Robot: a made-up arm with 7 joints. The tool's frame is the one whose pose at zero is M. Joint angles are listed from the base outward.
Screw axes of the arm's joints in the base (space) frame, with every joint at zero. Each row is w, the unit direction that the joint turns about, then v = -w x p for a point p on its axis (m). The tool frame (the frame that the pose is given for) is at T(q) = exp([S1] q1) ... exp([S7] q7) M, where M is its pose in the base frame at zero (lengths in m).
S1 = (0, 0, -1, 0, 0, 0)
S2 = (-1, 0, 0, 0, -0.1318, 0.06)
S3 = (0, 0, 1, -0.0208, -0.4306, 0)
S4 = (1, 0, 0, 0, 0.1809, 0.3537)
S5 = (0, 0, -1, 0.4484, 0.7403, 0)
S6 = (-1, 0, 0, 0, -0.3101, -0.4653)
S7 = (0, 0, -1, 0.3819, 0.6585, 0)
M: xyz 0.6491 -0.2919 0.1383 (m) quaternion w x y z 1 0 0 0
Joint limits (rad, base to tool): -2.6..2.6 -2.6..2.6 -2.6..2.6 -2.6..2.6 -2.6..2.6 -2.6..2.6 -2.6..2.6
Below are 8 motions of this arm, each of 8 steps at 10 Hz.
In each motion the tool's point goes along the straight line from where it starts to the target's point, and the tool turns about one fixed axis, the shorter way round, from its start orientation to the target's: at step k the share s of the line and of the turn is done. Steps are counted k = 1, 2, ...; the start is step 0. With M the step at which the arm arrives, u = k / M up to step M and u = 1 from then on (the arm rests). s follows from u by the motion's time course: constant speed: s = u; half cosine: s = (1 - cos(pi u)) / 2; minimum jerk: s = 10 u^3 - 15 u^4 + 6 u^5.
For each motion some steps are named. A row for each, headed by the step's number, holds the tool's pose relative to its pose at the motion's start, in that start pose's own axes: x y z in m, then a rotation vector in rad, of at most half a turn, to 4 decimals.
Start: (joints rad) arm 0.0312 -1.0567 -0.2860 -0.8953 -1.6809 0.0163 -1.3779
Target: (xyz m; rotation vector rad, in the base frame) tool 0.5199 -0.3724 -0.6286 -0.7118 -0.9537 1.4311
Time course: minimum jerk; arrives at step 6
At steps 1, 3, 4, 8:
1: -0.0018 -0.0028 -0.0107 -0.0370 0.0286 -0.0344
3: -0.0249 -0.0396 -0.1507 -0.5205 0.4034 -0.4843
4: -0.0393 -0.0626 -0.2382 -0.8226 0.6374 -0.7653
8: -0.0497 -0.0792 -0.3015 -1.0411 0.8067 -0.9686

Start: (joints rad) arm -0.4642 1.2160 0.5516 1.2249 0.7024 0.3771 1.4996
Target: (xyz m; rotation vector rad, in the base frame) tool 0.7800 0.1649 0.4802 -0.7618 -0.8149 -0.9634
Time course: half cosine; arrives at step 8
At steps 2, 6, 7, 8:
2: 0.0369 -0.0149 0.0059 0.0732 -0.0782 0.0096
6: 0.2149 -0.0869 0.0346 0.4268 -0.4559 0.0562
7: 0.2422 -0.0979 0.0390 0.4809 -0.5138 0.0634
8: 0.2518 -0.1018 0.0406 0.5000 -0.5341 0.0659

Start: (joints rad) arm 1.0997 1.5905 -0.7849 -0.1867 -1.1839 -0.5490 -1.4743
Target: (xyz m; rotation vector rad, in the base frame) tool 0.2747 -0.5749 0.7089 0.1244 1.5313 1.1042
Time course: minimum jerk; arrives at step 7
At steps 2, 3, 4, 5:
2: -0.0310 -0.0714 0.0000 -0.0414 0.0622 0.0800
3: -0.0788 -0.1816 0.0000 -0.1054 0.1580 0.2034
4: -0.1354 -0.3121 0.0000 -0.1811 0.2716 0.3495
5: -0.1832 -0.4223 0.0000 -0.2450 0.3674 0.4728

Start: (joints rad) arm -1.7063 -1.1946 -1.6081 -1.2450 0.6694 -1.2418 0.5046
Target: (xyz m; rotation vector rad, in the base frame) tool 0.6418 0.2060 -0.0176 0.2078 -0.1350 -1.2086
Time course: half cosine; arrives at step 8
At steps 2, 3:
2: 0.0564 -0.0002 0.0717 0.1127 -0.0412 -0.0878
3: 0.1188 -0.0004 0.1512 0.2376 -0.0868 -0.1851

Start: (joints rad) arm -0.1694 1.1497 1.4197 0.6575 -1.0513 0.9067 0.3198
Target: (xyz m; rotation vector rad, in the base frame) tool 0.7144 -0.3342 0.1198 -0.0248 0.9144 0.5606
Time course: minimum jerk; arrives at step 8
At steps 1, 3, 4, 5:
1: -0.0063 0.0060 0.0004 0.0159 0.0025 -0.0190
3: -0.1084 0.1028 0.0073 0.2719 0.0435 -0.3255
4: -0.1970 0.1868 0.0132 0.4940 0.0790 -0.5914
5: -0.2856 0.2708 0.0192 0.7161 0.1146 -0.8573

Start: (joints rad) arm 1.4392 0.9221 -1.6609 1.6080 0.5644 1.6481 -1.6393
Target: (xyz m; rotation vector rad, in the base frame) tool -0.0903 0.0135 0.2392 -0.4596 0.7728 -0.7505
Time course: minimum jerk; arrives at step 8
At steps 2, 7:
2: -0.0052 -0.0022 0.0097 -0.0518 0.0173 0.0631
7: -0.0497 -0.0209 0.0923 -0.4921 0.1649 0.5994

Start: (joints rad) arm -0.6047 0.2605 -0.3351 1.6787 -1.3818 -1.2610 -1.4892
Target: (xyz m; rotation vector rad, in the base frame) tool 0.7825 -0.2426 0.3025 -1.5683 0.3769 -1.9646
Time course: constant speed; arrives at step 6
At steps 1, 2, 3, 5, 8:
1: 0.0123 -0.0362 0.0265 0.0642 0.0032 -0.1133
2: 0.0246 -0.0725 0.0530 0.1284 0.0064 -0.2266
3: 0.0369 -0.1087 0.0795 0.1926 0.0096 -0.3399
5: 0.0615 -0.1811 0.1326 0.3210 0.0160 -0.5665
8: 0.0738 -0.2174 0.1591 0.3852 0.0192 -0.6798

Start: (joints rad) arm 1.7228 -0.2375 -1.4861 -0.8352 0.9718 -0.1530 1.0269
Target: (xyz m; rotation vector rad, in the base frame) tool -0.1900 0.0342 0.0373 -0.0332 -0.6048 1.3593
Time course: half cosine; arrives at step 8
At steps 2, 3, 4, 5, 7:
2: 0.0205 -0.0370 -0.0124 -0.0593 0.0401 0.0459
3: 0.0432 -0.0780 -0.0261 -0.1249 0.0845 0.0967
4: 0.0700 -0.1263 -0.0423 -0.2023 0.1369 0.1566
5: 0.0967 -0.1746 -0.0585 -0.2797 0.1893 0.2165
7: 0.1346 -0.2430 -0.0814 -0.3892 0.2634 0.3012

